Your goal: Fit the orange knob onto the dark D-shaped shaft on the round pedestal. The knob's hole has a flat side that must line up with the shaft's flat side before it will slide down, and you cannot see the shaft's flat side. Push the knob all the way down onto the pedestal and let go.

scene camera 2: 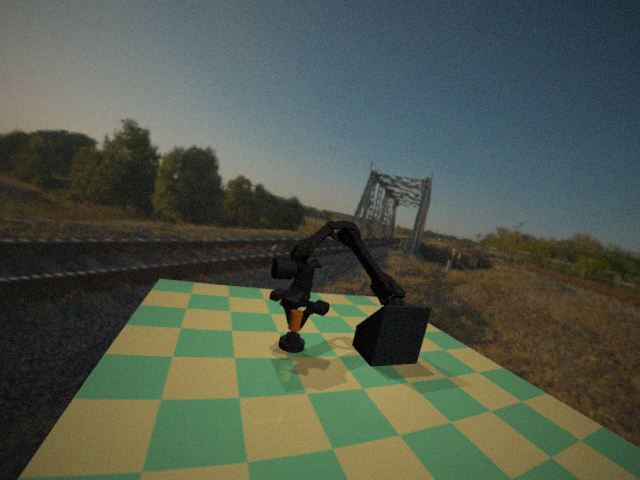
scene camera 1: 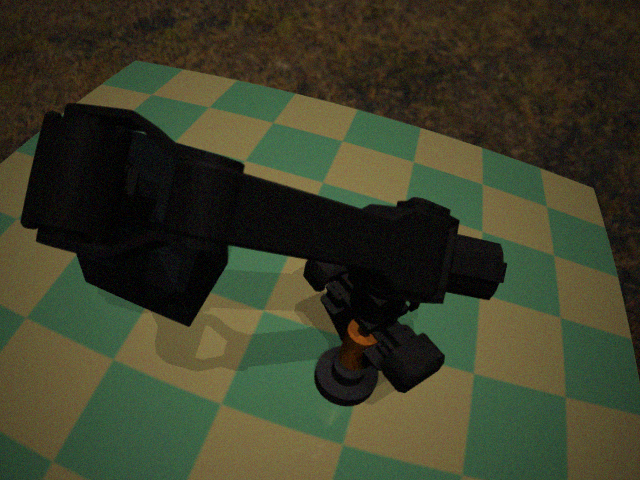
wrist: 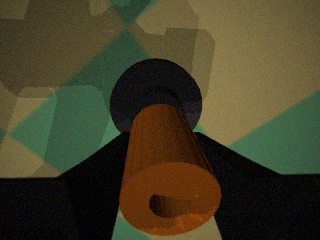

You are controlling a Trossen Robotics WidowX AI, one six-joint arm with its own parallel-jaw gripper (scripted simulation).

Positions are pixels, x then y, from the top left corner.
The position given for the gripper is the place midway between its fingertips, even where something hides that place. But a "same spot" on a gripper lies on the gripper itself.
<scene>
gripper: scene camera 2; scene camera 1 355, 353; wrist
same spot on gripper: (wrist: 87, 194) = (scene camera 2: 303, 313)
</scene>
